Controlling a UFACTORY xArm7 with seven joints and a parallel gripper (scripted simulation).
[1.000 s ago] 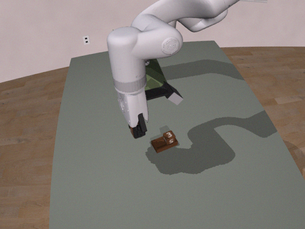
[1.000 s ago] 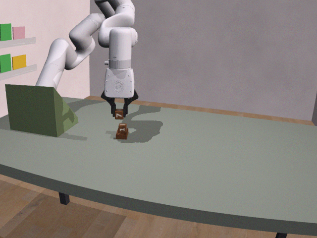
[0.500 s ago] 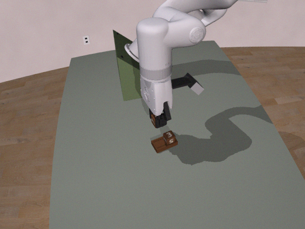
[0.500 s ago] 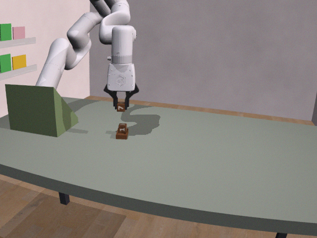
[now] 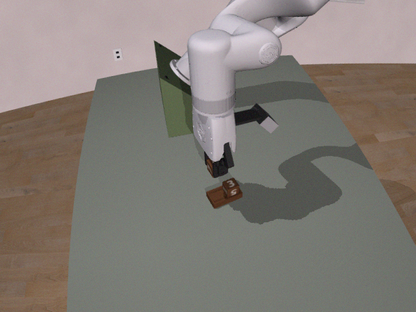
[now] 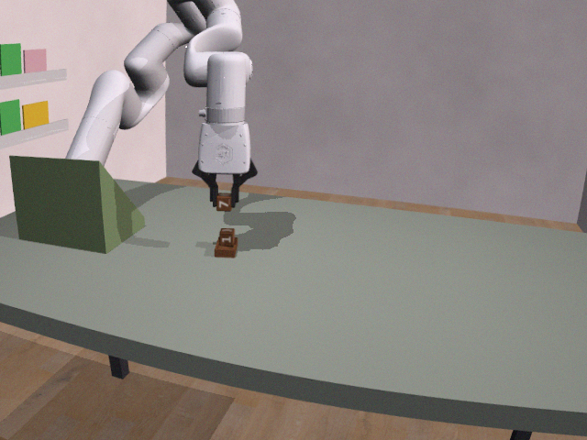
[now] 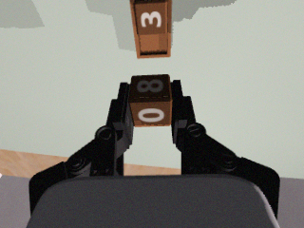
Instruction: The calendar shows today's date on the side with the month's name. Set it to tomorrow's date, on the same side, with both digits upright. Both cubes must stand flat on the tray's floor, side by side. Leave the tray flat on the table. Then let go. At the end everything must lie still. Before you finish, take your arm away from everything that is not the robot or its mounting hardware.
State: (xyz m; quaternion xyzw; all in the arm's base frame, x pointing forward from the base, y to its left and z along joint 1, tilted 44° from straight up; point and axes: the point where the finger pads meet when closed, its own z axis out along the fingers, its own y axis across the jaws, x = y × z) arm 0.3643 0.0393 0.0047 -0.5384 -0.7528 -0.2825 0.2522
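Now: the tray 12 cm below my hand, 2 cm to the left of it and 1 cm behind it. The rest, counted from my hand: brown cube (1 cm below).
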